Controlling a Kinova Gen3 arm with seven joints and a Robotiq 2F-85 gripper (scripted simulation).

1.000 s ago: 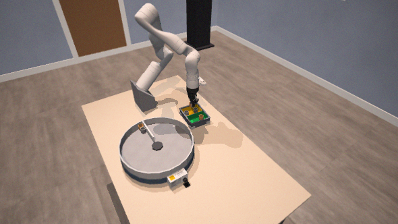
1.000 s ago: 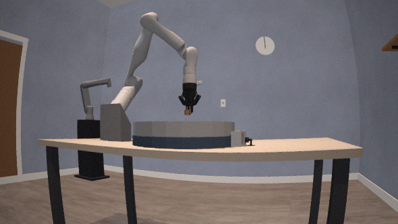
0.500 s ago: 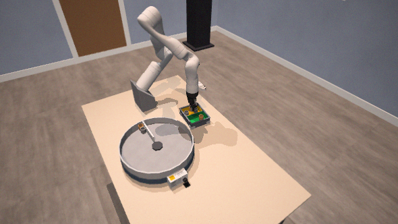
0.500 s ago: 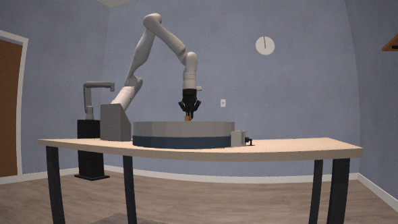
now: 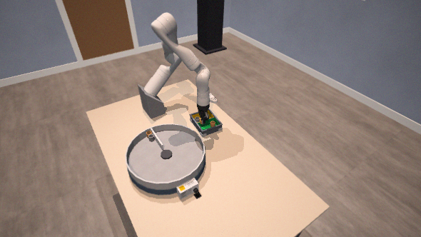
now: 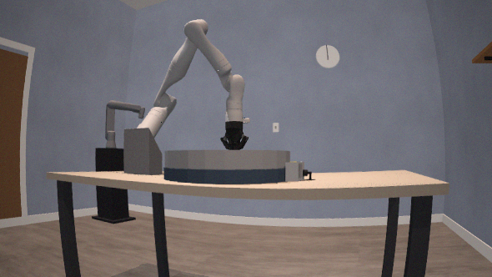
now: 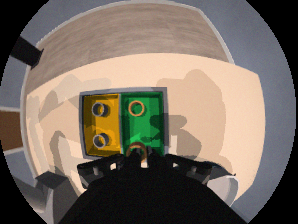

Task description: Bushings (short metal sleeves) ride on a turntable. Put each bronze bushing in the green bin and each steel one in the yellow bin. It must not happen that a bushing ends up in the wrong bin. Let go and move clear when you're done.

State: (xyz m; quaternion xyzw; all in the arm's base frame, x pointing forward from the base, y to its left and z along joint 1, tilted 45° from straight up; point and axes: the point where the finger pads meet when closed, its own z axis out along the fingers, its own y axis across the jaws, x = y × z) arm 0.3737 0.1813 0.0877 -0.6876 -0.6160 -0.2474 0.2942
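My gripper is now 6 cm above the bin, 4 cm to the right of it and 4 cm past it. Round my hand: grey turntable 30 cm to the right, 10 cm ahead, 4 cm below.
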